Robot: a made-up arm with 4 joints. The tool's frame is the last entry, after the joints. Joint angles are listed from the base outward.
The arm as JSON. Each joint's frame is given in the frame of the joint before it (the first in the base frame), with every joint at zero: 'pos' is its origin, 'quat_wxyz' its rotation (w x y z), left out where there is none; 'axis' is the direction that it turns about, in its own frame. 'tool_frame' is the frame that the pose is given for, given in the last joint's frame.
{
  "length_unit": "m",
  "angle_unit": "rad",
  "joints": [
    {
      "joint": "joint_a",
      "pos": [
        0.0,
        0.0,
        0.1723
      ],
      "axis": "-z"
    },
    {
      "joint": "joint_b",
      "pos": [
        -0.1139,
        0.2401,
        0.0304
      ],
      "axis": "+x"
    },
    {
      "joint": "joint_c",
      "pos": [
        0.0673,
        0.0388,
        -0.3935
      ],
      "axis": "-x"
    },
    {
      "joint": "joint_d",
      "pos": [
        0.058,
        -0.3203,
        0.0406
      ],
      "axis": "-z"
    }
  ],
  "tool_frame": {
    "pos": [
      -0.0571,
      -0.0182,
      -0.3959
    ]
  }
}
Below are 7 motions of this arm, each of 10 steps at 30 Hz.
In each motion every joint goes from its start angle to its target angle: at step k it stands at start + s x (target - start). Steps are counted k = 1, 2, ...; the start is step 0. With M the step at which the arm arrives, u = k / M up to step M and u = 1 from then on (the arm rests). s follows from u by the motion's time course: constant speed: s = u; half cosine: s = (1 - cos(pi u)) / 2; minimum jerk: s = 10 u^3 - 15 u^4 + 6 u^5.
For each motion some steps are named. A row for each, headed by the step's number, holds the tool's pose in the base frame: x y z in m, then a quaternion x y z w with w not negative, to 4 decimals.
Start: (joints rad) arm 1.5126 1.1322 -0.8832 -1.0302
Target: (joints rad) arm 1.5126 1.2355 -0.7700 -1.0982
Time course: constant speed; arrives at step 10
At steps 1, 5, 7, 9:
1: 1.0957 0.0658 -0.1150 0.2466 -0.8086 -0.1258 0.5192
5: 1.1001 0.0645 -0.1016 0.2353 -0.8108 -0.1191 0.5225
7: 1.1021 0.0638 -0.0949 0.2296 -0.8119 -0.1158 0.5241
9: 1.1039 0.0631 -0.0881 0.2239 -0.8129 -0.1124 0.5257

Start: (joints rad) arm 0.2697 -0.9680 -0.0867 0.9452
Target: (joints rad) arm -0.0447 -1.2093 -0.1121 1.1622
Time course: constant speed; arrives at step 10
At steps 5, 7, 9, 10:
5: -0.0932 -0.5340 0.0244 -0.4231 -0.2152 -0.4846 0.7347
7: -0.0580 -0.5459 0.0584 -0.4274 -0.2469 -0.4718 0.7306
9: -0.0216 -0.5540 0.0927 -0.4294 -0.2794 -0.4588 0.7260
10: -0.0031 -0.5566 0.1100 -0.4294 -0.2959 -0.4523 0.7235

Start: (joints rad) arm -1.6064 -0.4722 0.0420 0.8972
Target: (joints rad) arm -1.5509 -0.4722 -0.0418 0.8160
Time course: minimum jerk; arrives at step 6
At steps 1, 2, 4, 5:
1: 0.3297 -0.0275 -0.3348 -0.0799 -0.2399 0.3363 0.9072
2: 0.3276 -0.0312 -0.3406 -0.0804 -0.2322 0.3390 0.9081
4: 0.3195 -0.0431 -0.3599 -0.0809 -0.2069 0.3478 0.9109
5: 0.3169 -0.0466 -0.3656 -0.0807 -0.1993 0.3504 0.9116

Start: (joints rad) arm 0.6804 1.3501 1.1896 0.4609
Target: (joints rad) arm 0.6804 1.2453 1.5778 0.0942
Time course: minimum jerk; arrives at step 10
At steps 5, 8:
5: 0.1372 0.2466 -0.1924 -0.0421 0.0086 -0.4604 0.8866
8: 0.0908 0.1876 -0.1237 -0.1454 0.0422 -0.3830 0.9112

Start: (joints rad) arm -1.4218 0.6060 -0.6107 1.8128
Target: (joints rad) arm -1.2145 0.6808 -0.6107 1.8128
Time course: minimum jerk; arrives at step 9
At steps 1, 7, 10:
1: -0.7301 0.1189 -0.4657 -0.0259 0.5713 -0.1603 0.8045
7: -0.7366 0.2688 -0.4301 0.0295 0.5988 -0.2298 0.7667
10: -0.7356 0.2817 -0.4270 0.0344 0.6008 -0.2354 0.7632

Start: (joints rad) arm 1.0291 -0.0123 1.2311 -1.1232
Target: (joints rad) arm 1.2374 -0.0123 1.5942 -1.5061
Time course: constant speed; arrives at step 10
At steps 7, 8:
7: -0.0923 -0.0593 0.1615 -0.1932 0.6528 0.0791 0.7282
8: -0.0806 -0.0547 0.1748 -0.1772 0.6709 0.0840 0.7151

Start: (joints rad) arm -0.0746 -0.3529 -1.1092 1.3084
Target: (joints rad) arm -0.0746 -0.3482 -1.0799 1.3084
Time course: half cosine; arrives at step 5
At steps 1, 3, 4, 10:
1: -0.0349 0.1851 -0.6238 0.2836 0.2347 -0.5379 0.7584
3: -0.0345 0.1800 -0.6246 0.2786 0.2307 -0.5393 0.7604
4: -0.0343 0.1777 -0.6250 0.2764 0.2288 -0.5400 0.7614
10: -0.0343 0.1768 -0.6251 0.2756 0.2281 -0.5402 0.7617

